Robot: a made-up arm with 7 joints.
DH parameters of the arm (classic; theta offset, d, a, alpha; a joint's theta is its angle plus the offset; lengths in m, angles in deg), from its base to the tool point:
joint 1: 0 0.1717 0.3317 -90
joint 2: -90 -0.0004 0.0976 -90
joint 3: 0 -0.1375 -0.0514 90
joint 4: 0 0.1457 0.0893 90
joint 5: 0 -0.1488 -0.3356 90
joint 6: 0 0.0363 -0.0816 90
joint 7: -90 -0.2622 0.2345 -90
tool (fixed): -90 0.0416 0 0
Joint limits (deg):
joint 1: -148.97..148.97
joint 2: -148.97..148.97
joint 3: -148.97..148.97
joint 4: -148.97..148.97
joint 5: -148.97..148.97
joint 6: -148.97..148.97
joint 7: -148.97..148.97
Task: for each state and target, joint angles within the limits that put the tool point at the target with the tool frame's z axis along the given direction. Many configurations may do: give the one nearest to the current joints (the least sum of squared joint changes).
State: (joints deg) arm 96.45 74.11 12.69 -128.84 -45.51 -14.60 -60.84
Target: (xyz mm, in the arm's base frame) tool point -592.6 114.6 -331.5 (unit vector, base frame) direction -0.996 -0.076 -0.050
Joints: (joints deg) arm 131.90 117.91 38.16 -105.21 -34.03 2.81 -109.87
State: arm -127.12 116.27 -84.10 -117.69 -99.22 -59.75 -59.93
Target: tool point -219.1 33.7 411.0 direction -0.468 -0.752 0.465
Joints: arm -86.48 100.66 -52.63 -148.97 -129.00 -49.47 -49.80
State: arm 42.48 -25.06 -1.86 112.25 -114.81 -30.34 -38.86
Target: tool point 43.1 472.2 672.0 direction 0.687 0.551 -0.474
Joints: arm 42.05 -18.58 38.58 106.76 -99.32 -41.74 -61.40
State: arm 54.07 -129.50 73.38 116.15 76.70 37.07 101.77
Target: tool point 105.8 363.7 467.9 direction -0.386 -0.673 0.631
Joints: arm 81.04 -133.01 82.69 95.36 102.23 66.12 100.79
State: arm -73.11 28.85 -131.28 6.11 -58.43 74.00 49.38
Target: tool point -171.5 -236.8 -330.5 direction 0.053 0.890 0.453
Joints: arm -72.50 2.36 -116.67 54.90 -76.97 57.72 47.78
